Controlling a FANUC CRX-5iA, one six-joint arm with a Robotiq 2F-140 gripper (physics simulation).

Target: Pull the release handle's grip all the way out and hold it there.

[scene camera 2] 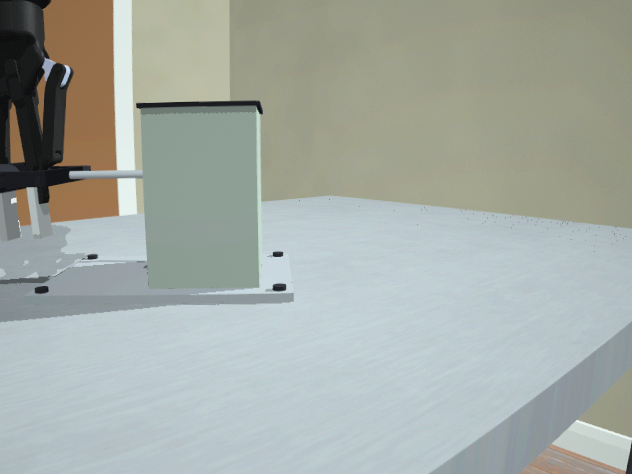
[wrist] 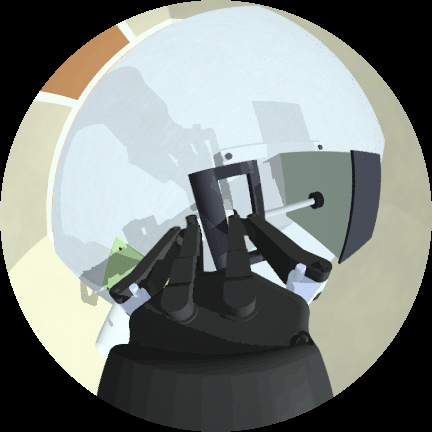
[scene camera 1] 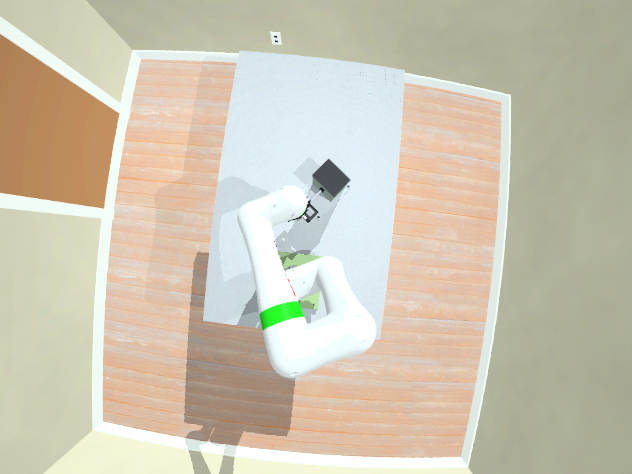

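The release handle's dark grip [scene camera 1: 313,217] [scene camera 2: 56,176] [wrist: 206,195] is a rectangular frame with a thick round outer bar. It stands off from the grey-green housing [scene camera 2: 201,204] [wrist: 320,175], which has a dark lid [scene camera 1: 330,177]. A length of pale rod [scene camera 2: 104,174] [wrist: 292,206] shows between grip and housing. My gripper [scene camera 2: 25,221] [wrist: 215,209] points down and is shut on the grip's round outer bar, its pale fingertips reaching below the grip. The scene camera 1 view mostly hides the fingers under the wrist. The rod's inner end is hidden in the housing.
The housing stands on a pale base plate [scene camera 2: 229,297] with black bolts, on the light grey table [scene camera 1: 306,112] [scene camera 2: 357,367]. A green plate [scene camera 1: 301,259] [wrist: 116,255] lies near the arm's base. The table's edge [scene camera 2: 536,403] shows at the lower right in the scene camera 2 view.
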